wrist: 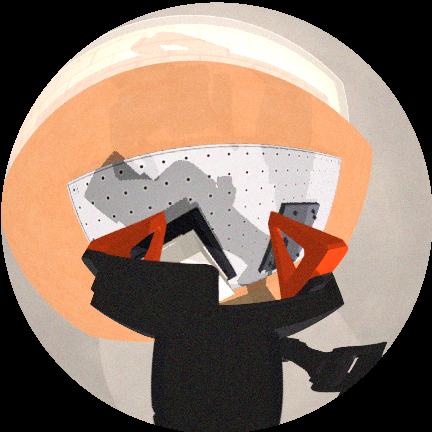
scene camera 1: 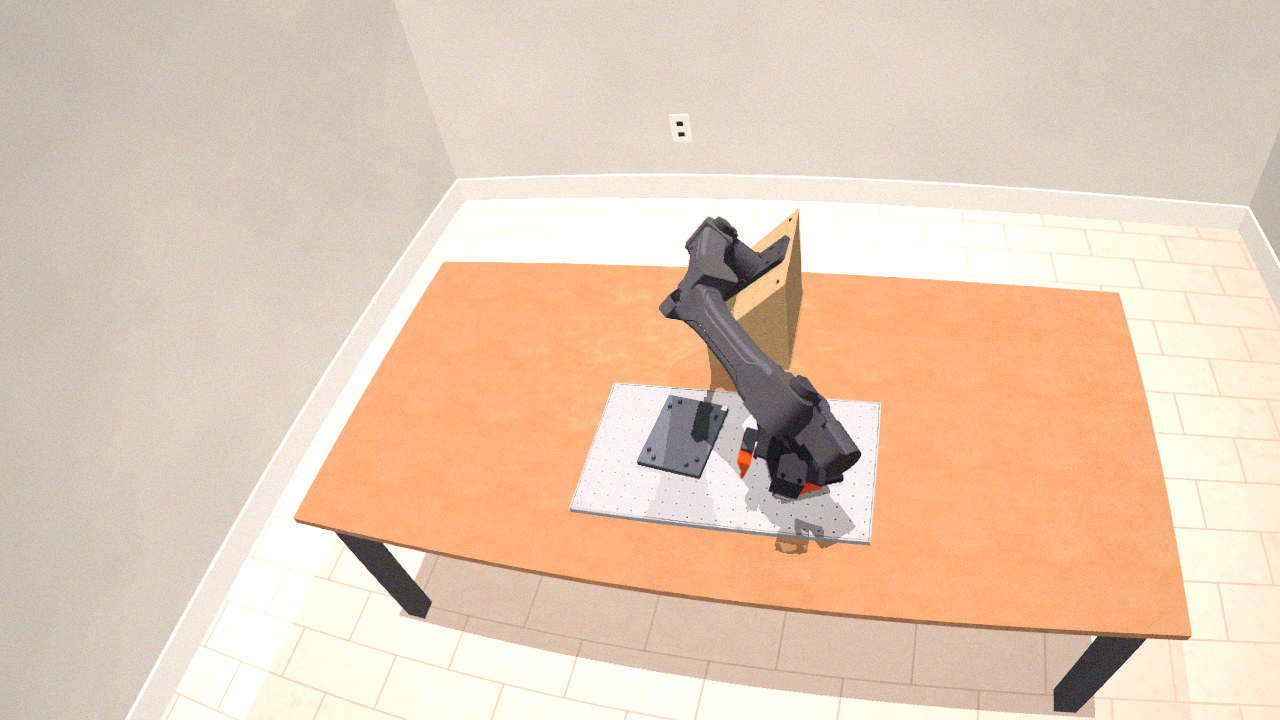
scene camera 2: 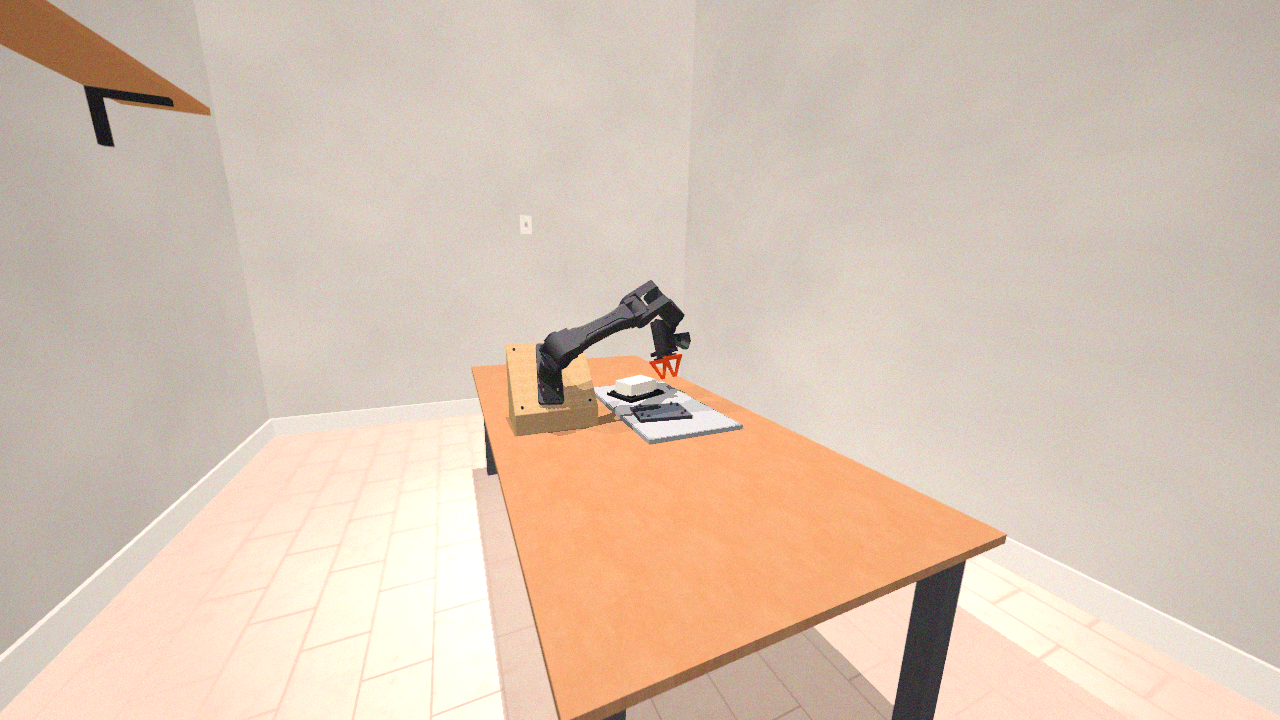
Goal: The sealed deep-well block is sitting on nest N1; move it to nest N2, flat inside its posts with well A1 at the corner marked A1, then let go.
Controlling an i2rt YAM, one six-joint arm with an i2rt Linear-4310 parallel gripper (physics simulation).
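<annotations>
On a white perforated plate, (wrist: 235,188) and (scene camera 2: 674,397) are the same spot. A dark grey nest plate has one and the same spot at (wrist: 304,212) and (scene camera 1: 668,460).
</annotations>
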